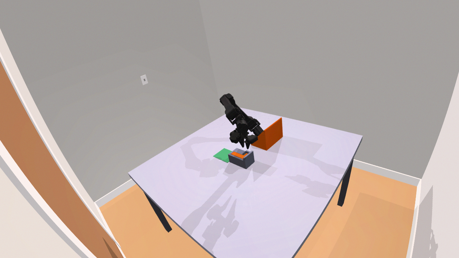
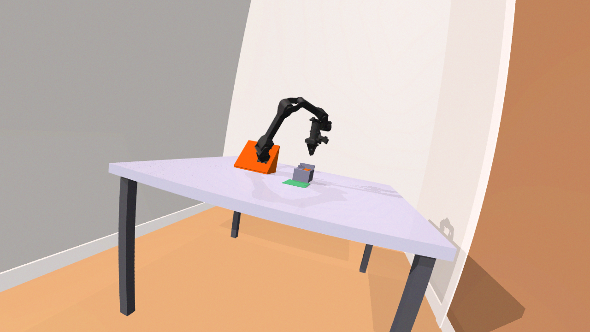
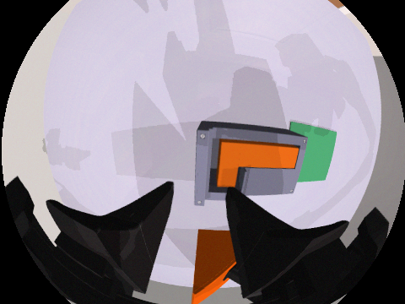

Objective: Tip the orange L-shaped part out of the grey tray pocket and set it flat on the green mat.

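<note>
My gripper tip is now 10 mm past the orange L-shaped part, 60 mm to the left of it and 100 mm above it. Round my gripper tip: green mat (220 mm to the right, 160 mm below).
</note>
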